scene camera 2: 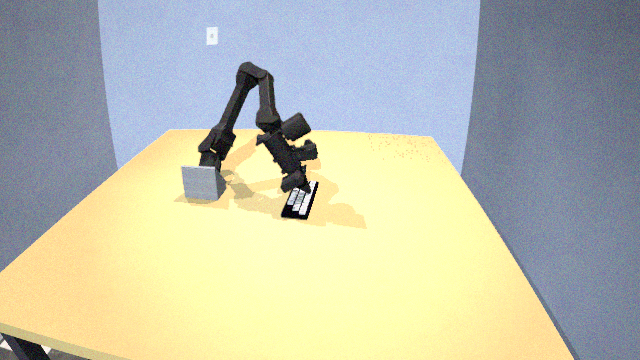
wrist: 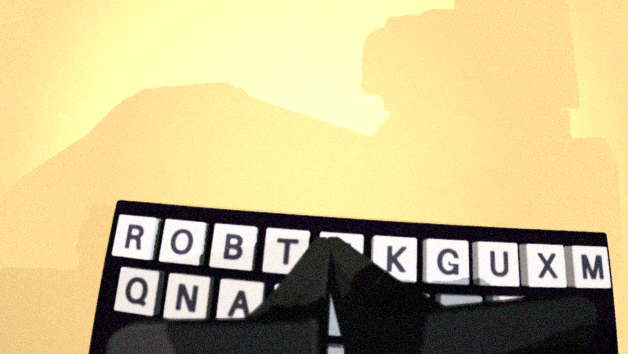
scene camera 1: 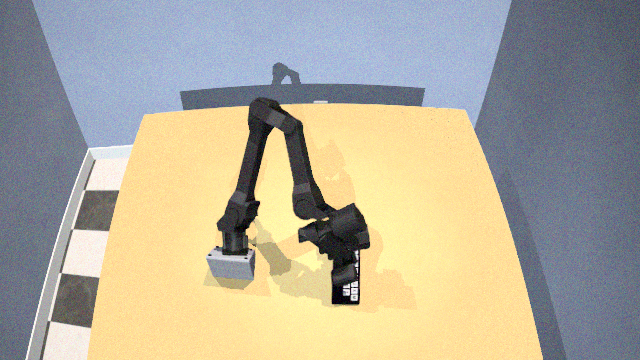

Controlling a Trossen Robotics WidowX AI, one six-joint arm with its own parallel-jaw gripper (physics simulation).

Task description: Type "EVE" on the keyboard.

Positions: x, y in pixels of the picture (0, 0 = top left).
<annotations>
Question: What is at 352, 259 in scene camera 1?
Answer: My gripper.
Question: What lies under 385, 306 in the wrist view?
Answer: My gripper.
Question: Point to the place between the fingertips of my gripper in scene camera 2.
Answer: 309, 192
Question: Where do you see a key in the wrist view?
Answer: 237, 298
</annotations>
